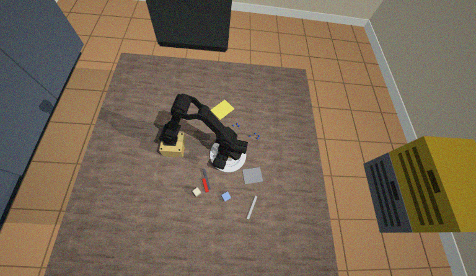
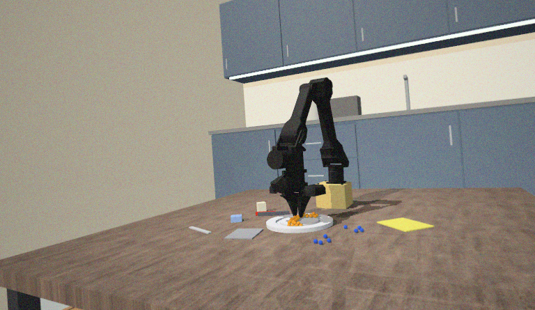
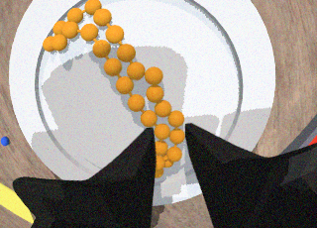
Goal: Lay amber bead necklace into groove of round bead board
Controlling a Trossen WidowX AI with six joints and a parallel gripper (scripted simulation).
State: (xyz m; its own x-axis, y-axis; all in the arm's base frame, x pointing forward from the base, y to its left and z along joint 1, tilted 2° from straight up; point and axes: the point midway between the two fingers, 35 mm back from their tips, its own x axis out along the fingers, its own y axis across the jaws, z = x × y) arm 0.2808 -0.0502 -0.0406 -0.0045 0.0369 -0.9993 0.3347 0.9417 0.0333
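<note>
Now: the grey square tile 160 mm ahead of my gripper tip, 100 mm to the right of it and 10 mm below it. Round my gripper tip: cream cube 200 mm to the right, 130 mm behind; red stick 140 mm to the right, 90 mm behind, 10 mm below; light blue cube 210 mm to the right, 20 mm ahead, 10 mm below.
</note>
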